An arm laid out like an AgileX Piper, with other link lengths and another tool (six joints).
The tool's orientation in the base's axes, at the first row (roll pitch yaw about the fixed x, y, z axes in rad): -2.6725 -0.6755 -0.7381
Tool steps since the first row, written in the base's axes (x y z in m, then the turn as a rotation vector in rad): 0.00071 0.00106 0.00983 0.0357 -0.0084 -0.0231; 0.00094 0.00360 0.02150 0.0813 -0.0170 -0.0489; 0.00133 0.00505 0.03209 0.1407 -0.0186 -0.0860; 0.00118 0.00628 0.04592 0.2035 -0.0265 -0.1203
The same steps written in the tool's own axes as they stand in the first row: 0.00600 -0.00465 -0.00638 0.0106 0.0013 0.0420; 0.01210 -0.01101 -0.01444 0.0253 -0.0001 0.0930; 0.01818 -0.01613 -0.02159 0.0372 -0.0089 0.1615; 0.02610 -0.02200 -0.03138 0.0562 -0.0146 0.2307
